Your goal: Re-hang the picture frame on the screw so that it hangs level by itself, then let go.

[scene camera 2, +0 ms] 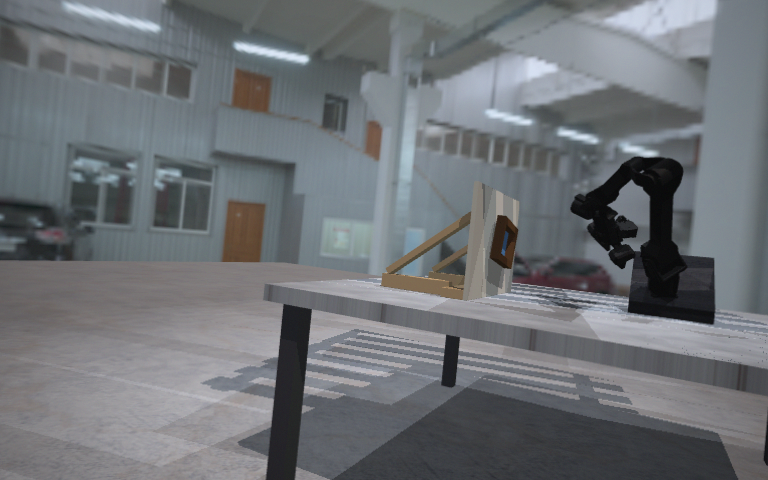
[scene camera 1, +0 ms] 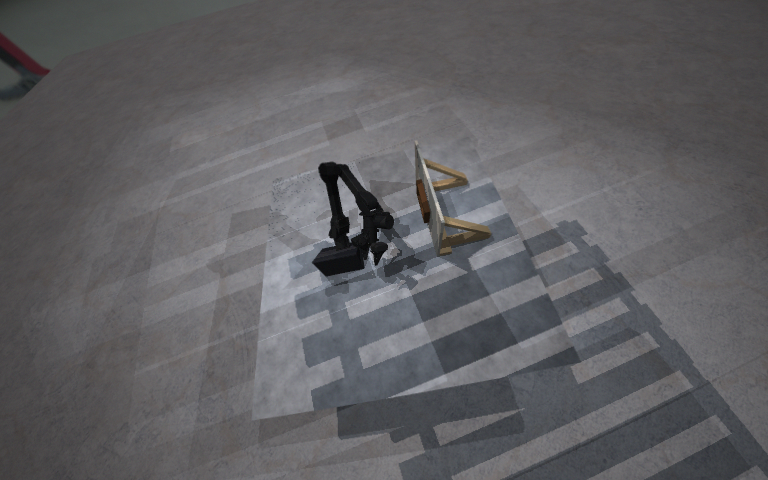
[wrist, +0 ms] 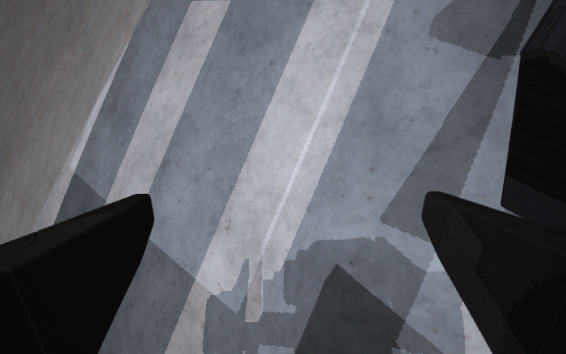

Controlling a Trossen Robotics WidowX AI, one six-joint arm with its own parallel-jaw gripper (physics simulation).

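Pixels of known places: gripper, between the fingertips: [scene camera 1: 370, 262] [wrist: 289, 206]; arm's base, origin of its link: [scene camera 2: 663, 288] [scene camera 1: 342, 247].
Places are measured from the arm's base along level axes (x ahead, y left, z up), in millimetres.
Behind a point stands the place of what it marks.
Observation:
The brown picture frame [scene camera 1: 422, 200] {z 141, x 415, y 28 mm} [scene camera 2: 503, 242] {z 85, x 438, y 26 mm} with a blue middle is on the front face of the upright pale board [scene camera 1: 437, 233] {z 98, x 426, y -129 mm} [scene camera 2: 480, 243] {z 73, x 467, y 239 mm}, above the table top. It is seen nearly edge-on, so whether it is level cannot be told. The screw is too small or hidden. My black gripper [scene camera 1: 370, 262] {z 68, x 116, y -153 mm} [scene camera 2: 620, 260] {z 68, x 116, y -153 mm} [wrist: 289, 206] {z 68, x 116, y -153 mm} is open, with its fingers wide apart and nothing between them. It points down over the table near the arm's base, well apart from the frame and board. The frame does not show in the wrist view.
Wooden braces [scene camera 1: 467, 230] {z 52, x 567, y -136 mm} [scene camera 2: 427, 243] {z 59, x 610, y 248 mm} support the board from behind. The arm's black base [scene camera 1: 338, 262] {z 52, x -24, y -98 mm} [scene camera 2: 671, 305] {z -41, x -17, y 41 mm} stands on the grey table [scene camera 2: 362, 308] {z -94, x 642, y 582 mm}, close to the gripper. Striped shadows cross the table and floor.

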